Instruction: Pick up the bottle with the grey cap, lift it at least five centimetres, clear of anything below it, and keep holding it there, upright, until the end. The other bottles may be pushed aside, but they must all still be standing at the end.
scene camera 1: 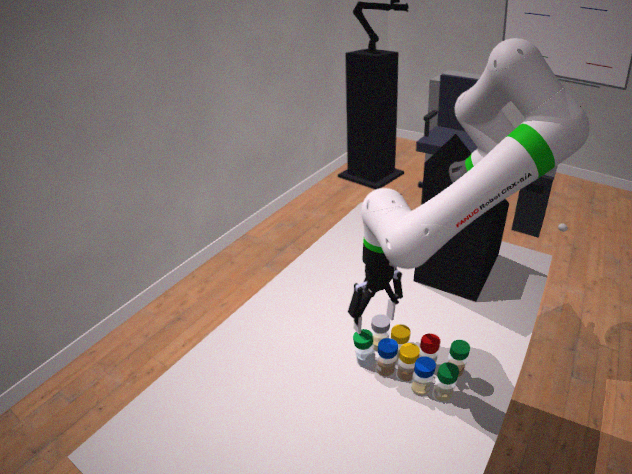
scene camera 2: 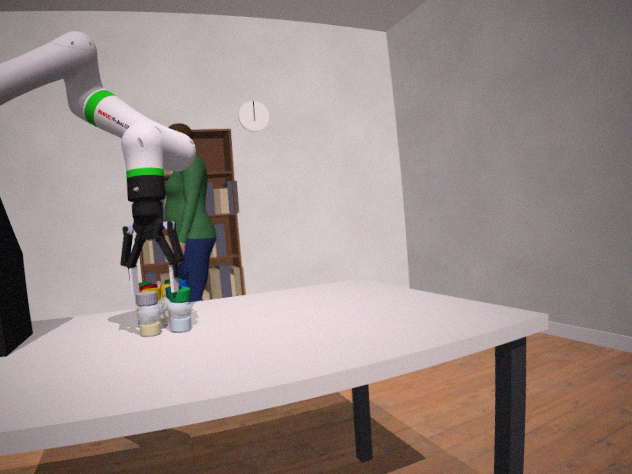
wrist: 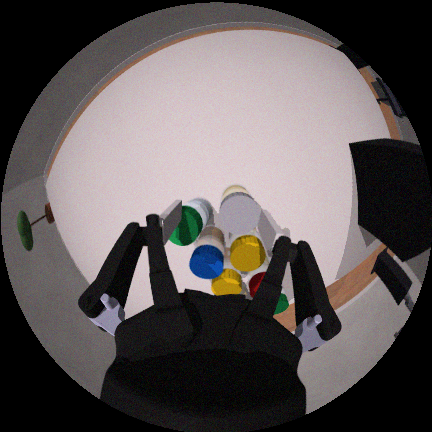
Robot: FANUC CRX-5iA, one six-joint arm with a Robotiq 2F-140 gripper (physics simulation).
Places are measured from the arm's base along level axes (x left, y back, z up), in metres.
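Pixels of known places: gripper, fingertip midpoint: (scene camera 1: 373, 324) (scene camera 2: 155, 293) (wrist: 220, 213).
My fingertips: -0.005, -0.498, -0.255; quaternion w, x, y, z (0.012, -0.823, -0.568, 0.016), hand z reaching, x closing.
Observation:
Behind a point stands the place of what it marks, as x, y, z.
The grey-capped bottle (scene camera 1: 380, 323) {0.009, -0.485, -0.253} (scene camera 2: 148, 313) {-0.024, -0.479, -0.300} (wrist: 240, 212) {0.000, -0.472, -0.254} stands upright on the white table (scene camera 1: 229, 357) {-0.307, -0.799, -0.358} (scene camera 2: 306, 346) {-0.261, -0.812, -0.359} (wrist: 215, 100) {-0.201, -0.459, -0.359}, at one end of the bottle group. My gripper (scene camera 1: 374, 318) {-0.005, -0.498, -0.255} (scene camera 2: 154, 288) {-0.005, -0.498, -0.255} (wrist: 220, 213) {-0.005, -0.498, -0.255} is open and empty, pointing down, with its fingertips at about cap height. One finger is close to the grey cap's side. The other is at the green-capped bottle (scene camera 1: 362, 339) {0.008, -0.568, -0.252} (scene camera 2: 179, 308) {-0.021, -0.555, -0.296} (wrist: 186, 226) {0.001, -0.545, -0.251}, overlapping its cap in the views; whether they touch I cannot tell. The grey and green caps both show between the fingers in the wrist view.
Close by stand a blue-capped bottle (scene camera 1: 387, 348) {0.080, -0.552, -0.254} (wrist: 206, 261) {0.065, -0.537, -0.254} and a yellow-capped bottle (scene camera 1: 400, 334) {0.079, -0.487, -0.254} (wrist: 247, 252) {0.062, -0.473, -0.254}. Further along are another yellow cap (scene camera 1: 408, 353) {0.135, -0.533, -0.254}, a red cap (scene camera 1: 430, 343) {0.164, -0.466, -0.254}, another blue cap (scene camera 1: 424, 366) {0.194, -0.547, -0.254} and two more green caps. A person (scene camera 2: 191, 204) stands beyond the table.

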